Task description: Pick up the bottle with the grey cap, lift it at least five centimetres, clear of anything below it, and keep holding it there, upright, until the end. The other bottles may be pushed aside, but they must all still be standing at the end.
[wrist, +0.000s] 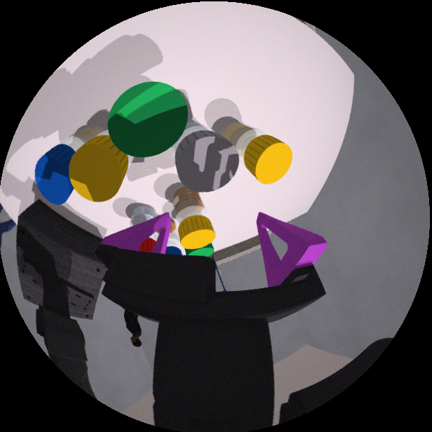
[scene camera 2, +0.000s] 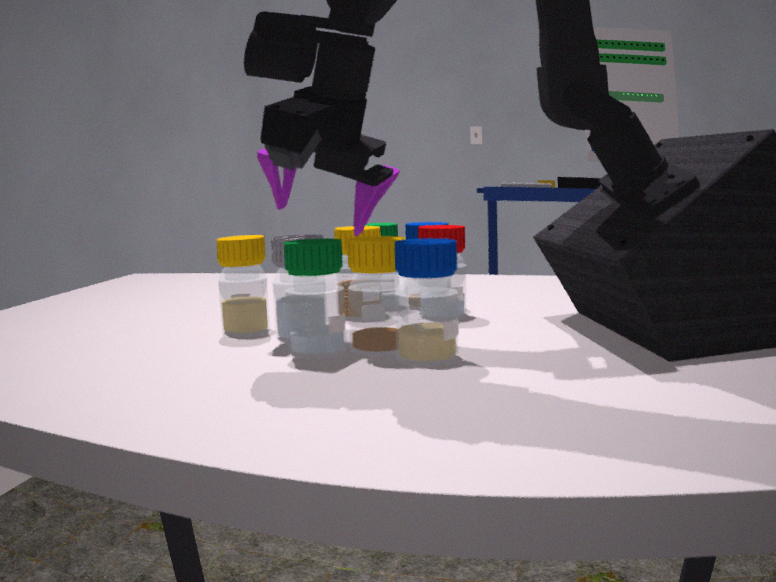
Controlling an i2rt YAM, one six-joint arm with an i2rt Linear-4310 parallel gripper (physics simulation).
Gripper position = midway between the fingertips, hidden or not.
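Note:
A blue-capped bottle [scene camera 2: 426, 301] is here, and so is a green-capped bottle [scene camera 2: 315, 299]. I see a yellow-capped bottle [scene camera 2: 371, 293], a yellow-capped bottle [scene camera 2: 243, 293] and a yellow-capped bottle [scene camera 2: 345, 275], along with a red-capped bottle [scene camera 2: 455, 232]. There is a grey-capped bottle [scene camera 2: 281, 278], [wrist: 205, 161] as well. And my own gripper [scene camera 2: 318, 220], [wrist: 213, 216] is visible to me too.

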